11 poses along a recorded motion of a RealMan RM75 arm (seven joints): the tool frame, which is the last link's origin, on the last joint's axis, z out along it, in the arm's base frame.
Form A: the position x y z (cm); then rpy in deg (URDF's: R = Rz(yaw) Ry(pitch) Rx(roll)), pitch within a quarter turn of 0, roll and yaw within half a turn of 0.
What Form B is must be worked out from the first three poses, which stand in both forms.
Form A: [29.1, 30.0, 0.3, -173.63, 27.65, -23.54]
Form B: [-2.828, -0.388, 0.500, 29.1, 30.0, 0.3]
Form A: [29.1, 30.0, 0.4, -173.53, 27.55, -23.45]
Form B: [-2.827, -0.386, 0.499, 29.1, 30.0, 0.4]
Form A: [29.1, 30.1, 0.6, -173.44, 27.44, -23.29]
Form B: [-2.828, -0.385, 0.496, 29.1, 30.1, 0.6]
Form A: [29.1, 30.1, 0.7, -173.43, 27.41, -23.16]
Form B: [-2.829, -0.385, 0.494, 29.1, 30.1, 0.7]
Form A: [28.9, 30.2, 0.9, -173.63, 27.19, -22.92]
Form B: [-2.836, -0.384, 0.487, 28.9, 30.2, 0.9]
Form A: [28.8, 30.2, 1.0, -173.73, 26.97, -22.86]
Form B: [-2.840, -0.382, 0.484, 28.8, 30.2, 1.0]
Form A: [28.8, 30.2, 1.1, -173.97, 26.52, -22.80]
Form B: [-2.848, -0.378, 0.479, 28.8, 30.2, 1.1]
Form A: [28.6, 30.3, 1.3, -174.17, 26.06, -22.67]
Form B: [-2.856, -0.373, 0.473, 28.6, 30.3, 1.3]
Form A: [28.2, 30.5, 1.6, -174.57, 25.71, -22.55]
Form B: [-2.867, -0.371, 0.467, 28.2, 30.5, 1.6]
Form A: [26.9, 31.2, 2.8, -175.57, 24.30, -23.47]
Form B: [-2.889, -0.353, 0.471, 26.9, 31.2, 2.8]
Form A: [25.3, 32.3, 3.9, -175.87, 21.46, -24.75]
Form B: [-2.911, -0.306, 0.481, 25.3, 32.3, 3.9]
